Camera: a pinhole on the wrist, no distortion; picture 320 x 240 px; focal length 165.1 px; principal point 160.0 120.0 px. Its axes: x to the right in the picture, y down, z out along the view. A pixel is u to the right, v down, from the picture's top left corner.
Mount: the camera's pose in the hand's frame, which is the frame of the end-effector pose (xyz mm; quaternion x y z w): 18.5 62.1 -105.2 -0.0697 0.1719 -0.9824 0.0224
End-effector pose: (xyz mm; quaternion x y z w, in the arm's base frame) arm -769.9 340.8 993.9 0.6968 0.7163 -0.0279 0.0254
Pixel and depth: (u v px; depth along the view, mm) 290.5 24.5 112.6
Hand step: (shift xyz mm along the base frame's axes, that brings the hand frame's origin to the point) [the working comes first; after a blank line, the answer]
In the camera's frame: 89.0 -65.1 112.6

81.0 -54.7 -29.5
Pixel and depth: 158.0 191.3 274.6
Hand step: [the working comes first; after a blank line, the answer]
In the camera's frame: -3.3 118.6 274.6

-143.0 51.6 -113.5
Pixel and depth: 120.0 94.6 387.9
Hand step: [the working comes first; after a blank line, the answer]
In the camera's frame: -94.0 -59.7 387.9

-10.5 145.8 -275.9
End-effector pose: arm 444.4 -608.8 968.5 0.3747 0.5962 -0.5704 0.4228
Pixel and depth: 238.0 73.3 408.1
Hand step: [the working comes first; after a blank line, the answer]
In the camera's frame: 192.8 -115.4 408.1

87.2 -332.5 102.8
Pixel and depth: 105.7 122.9 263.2
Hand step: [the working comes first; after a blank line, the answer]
In the camera's frame: -86.6 4.6 263.2

-64.4 -133.5 -122.6
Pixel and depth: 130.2 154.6 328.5
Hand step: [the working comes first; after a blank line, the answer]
In the camera's frame: -59.3 68.8 328.5

-133.4 -181.0 -76.6
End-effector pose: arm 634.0 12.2 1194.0 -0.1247 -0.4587 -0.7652 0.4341
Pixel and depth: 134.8 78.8 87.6
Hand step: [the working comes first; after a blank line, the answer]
In the camera's frame: -13.4 -21.9 87.6

19.9 -49.7 48.3
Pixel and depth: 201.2 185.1 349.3
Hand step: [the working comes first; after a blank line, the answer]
In the camera's frame: 87.2 137.7 349.3

-177.8 195.8 -20.4
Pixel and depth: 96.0 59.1 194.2
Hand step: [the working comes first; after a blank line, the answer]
In the camera's frame: -75.3 -71.6 194.2

-35.4 -6.7 161.3
